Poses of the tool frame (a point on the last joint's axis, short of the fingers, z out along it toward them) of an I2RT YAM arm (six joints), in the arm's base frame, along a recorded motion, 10 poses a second.
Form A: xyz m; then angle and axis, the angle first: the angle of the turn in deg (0 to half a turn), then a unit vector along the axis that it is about.
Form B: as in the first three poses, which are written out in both.
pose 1, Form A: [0.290 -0.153 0.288 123.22 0.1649 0.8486 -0.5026]
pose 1, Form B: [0.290 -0.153 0.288 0.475 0.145 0.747 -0.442]
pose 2, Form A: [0.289 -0.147 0.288 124.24 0.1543 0.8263 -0.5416]
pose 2, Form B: [0.289 -0.147 0.288 0.468 0.136 0.730 -0.479]
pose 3, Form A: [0.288 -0.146 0.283 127.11 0.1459 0.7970 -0.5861]
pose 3, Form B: [0.288 -0.146 0.283 0.445 0.131 0.714 -0.525]
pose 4, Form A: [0.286 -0.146 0.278 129.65 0.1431 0.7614 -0.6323]
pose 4, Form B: [0.286 -0.146 0.278 0.425 0.130 0.689 -0.572]
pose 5, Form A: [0.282 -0.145 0.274 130.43 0.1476 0.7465 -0.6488]
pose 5, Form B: [0.282 -0.145 0.274 0.419 0.134 0.678 -0.589]
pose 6, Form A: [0.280 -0.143 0.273 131.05 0.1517 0.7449 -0.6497]
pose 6, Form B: [0.280 -0.143 0.273 0.414 0.138 0.678 -0.591]
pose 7, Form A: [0.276 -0.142 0.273 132.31 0.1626 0.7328 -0.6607]
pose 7, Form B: [0.276 -0.142 0.273 0.404 0.149 0.670 -0.604]
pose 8, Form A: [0.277 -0.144 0.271 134.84 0.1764 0.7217 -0.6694]
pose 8, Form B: [0.277 -0.144 0.271 0.384 0.163 0.666 -0.618]
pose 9, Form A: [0.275 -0.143 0.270 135.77 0.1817 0.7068 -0.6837]
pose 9, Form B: [0.275 -0.143 0.270 0.376 0.168 0.655 -0.633]
